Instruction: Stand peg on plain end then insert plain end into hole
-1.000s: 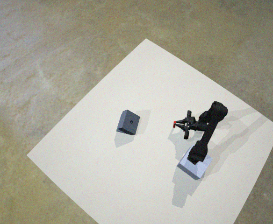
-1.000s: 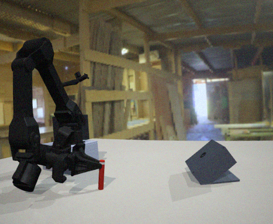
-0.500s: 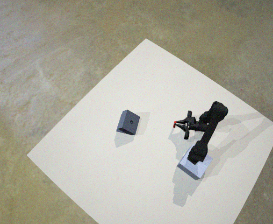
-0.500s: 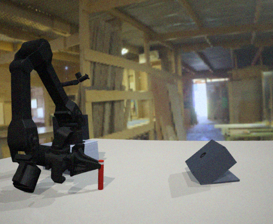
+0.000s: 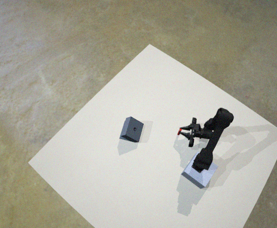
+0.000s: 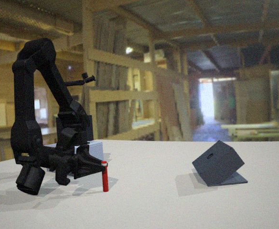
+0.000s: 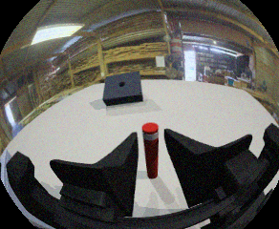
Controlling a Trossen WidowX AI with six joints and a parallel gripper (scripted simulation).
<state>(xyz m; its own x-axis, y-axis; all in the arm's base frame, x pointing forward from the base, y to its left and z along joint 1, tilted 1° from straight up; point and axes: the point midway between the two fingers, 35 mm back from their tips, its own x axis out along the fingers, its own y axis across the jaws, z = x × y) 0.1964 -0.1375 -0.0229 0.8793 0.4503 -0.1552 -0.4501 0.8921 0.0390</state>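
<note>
My gripper tip is now 1 cm past the red peg and 1 cm above it. Round my gripper tip: grey sloped panel (24 cm ahead, 19 cm to the left, 2 cm below).
</note>
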